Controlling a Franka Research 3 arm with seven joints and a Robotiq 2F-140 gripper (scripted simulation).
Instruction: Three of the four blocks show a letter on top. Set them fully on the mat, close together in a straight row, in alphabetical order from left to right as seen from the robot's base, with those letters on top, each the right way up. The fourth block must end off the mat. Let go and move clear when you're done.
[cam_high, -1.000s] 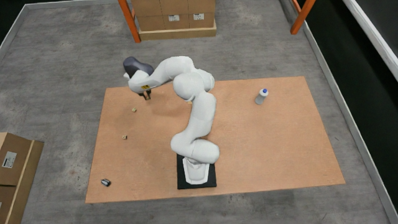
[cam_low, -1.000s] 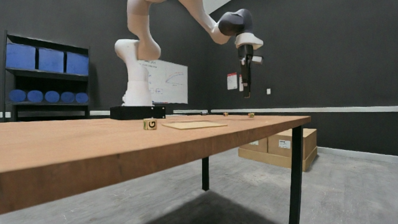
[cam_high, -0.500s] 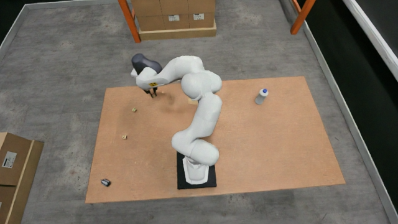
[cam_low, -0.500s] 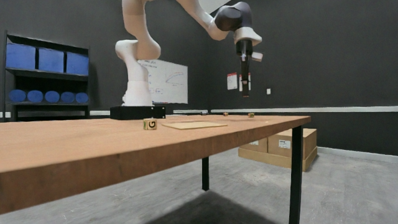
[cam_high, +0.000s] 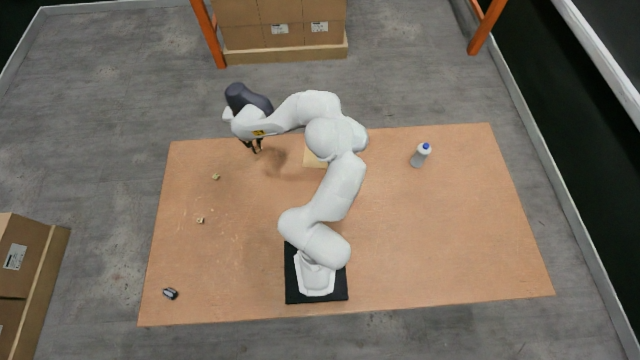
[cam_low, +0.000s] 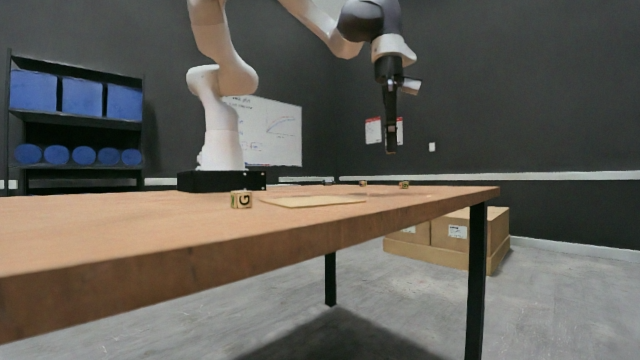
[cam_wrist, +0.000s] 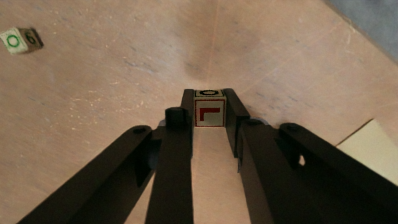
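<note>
The pale yellow mat lies 290 mm to the right of my hand, 140 mm below it and 20 mm ahead of it. Also, from my hand: block 220 mm to the left, 130 mm below, 90 mm behind; then white bottle 800 mm to the right, 60 mm below, 40 mm behind; then black object 640 mm behind, 360 mm to the left, 120 mm below.
</note>
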